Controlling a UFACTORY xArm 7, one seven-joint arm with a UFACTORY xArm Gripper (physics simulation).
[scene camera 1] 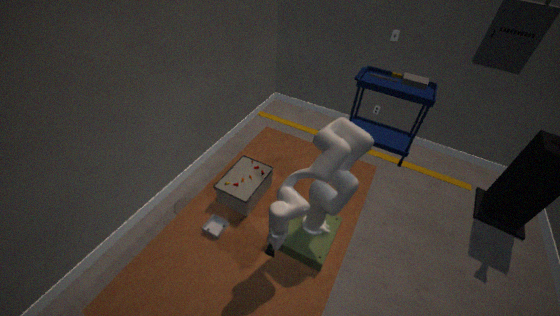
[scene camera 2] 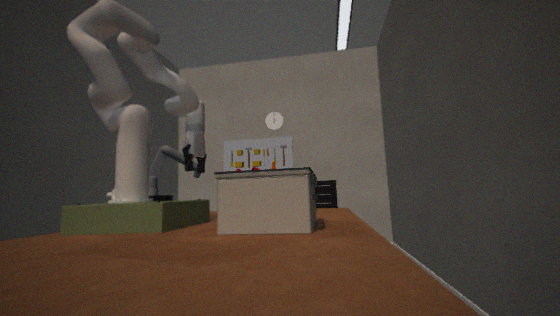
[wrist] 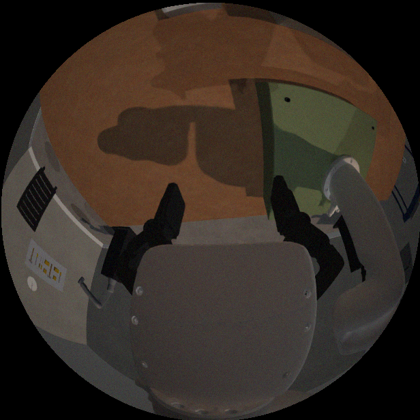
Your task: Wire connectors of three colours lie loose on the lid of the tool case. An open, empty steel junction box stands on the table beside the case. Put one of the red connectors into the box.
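Frame: origin at the arm's base, x left, y ahead, z down, level; metres.
Seen in the pictures: gripper, between the fingertips: (scene camera 1: 276,246) (scene camera 2: 195,172); arm's base, origin of its link: (scene camera 1: 313,224) (scene camera 2: 131,202).
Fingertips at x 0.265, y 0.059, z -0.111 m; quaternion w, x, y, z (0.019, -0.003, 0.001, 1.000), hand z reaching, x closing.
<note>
Offsets run from my fingertips to a thing's top centre. "spot": to the spot under its first point. Level surfaces: height alone.
The tool case {dx -0.271, dy +0.416, dz +0.047 m} (scene camera 1: 232,204) (scene camera 2: 265,205) has a pale lid {spot: dx -0.188, dy +0.343, dz +0.051 m} (scene camera 1: 244,191) with small connectors scattered on it. Red connectors {dx -0.195, dy +0.410, dz +0.035 m} (scene camera 1: 236,184) {dx -0.357, dy +0.347, dz +0.035 m} (scene camera 1: 262,173) {dx -0.368, dy +0.400, dz +0.035 m} (scene camera 1: 256,167) lie at the near-left part and toward the far right in scene view 1. Orange ones {dx -0.242, dy +0.400, dz +0.028 m} (scene camera 1: 243,180) {dx -0.286, dy +0.379, dz +0.039 m} (scene camera 1: 250,177) lie between them, and a yellow one {dx -0.174, dy +0.453, dz +0.036 m} (scene camera 1: 227,183) is near the left edge. The open steel box {dx +0.020, dy +0.380, dz +0.152 m} (scene camera 1: 215,227) stands beside the case's near side; it does not show in scene view 2. My gripper (scene camera 1: 270,250) (scene camera 2: 195,161) (wrist: 225,189) is open and empty, in the air beside the green base, away from case and box.
The green base block (scene camera 1: 304,246) (scene camera 2: 112,218) (wrist: 320,107) carries the arm on the orange-brown table top {dz +0.190 m} (scene camera 1: 165,270) (scene camera 2: 240,270) (wrist: 90,90). A blue cart (scene camera 1: 395,91) stands at the back wall, and a black cabinet (scene camera 1: 525,185) stands at the right.
</note>
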